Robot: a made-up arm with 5 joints. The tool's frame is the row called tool.
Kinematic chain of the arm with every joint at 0, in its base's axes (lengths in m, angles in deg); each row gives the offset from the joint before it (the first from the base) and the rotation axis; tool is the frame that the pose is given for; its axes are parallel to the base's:
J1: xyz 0 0 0.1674 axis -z
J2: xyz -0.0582 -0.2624 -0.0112 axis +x
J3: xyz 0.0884 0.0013 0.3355 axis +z
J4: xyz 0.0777 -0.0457 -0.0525 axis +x
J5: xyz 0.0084 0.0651 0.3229 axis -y
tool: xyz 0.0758 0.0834 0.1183
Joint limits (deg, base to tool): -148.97..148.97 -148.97..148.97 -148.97..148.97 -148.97..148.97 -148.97..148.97
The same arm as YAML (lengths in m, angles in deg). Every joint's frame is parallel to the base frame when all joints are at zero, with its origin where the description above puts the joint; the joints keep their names.
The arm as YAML. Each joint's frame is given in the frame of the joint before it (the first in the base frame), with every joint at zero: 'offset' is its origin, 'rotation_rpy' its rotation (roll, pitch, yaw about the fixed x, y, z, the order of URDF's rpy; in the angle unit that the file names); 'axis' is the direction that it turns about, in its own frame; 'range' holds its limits. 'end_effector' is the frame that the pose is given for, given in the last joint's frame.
length_unit: m
angle_unit: deg
chain:
  - id: J1
    offset: [0.0, 0.0, 0.1674]
    rotation_rpy: [0.0, 0.0, 0.0]
    axis: [0.0, 0.0, -1.0]
    range: [-148.97, 148.97]
  - id: J2
    offset: [-0.0582, -0.2624, -0.0112]
    rotation_rpy: [0.0, 0.0, 0.0]
    axis: [1.0, 0.0, 0.0]
    range: [-148.97, 148.97]
  - id: J3
    offset: [0.0884, 0.0013, 0.3355]
    rotation_rpy: [0.0, 0.0, 0.0]
    axis: [0.0, 0.0, 1.0]
    range: [-148.97, 148.97]
  - id: J4
    offset: [0.0777, -0.0457, -0.0525]
    rotation_rpy: [0.0, 0.0, 0.0]
    axis: [1.0, 0.0, 0.0]
    range: [-148.97, 148.97]
  - id: J5
    offset: [0.0084, 0.0651, 0.3229]
    rotation_rpy: [0.0, 0.0, 0.0]
    axis: [0.0, -1.0, 0.0]
    range: [-148.97, 148.97]
end_effector:
  offset: [0.0758, 0.0834, 0.1183]
  rotation_rpy: [0.0, 0.0, 0.0]

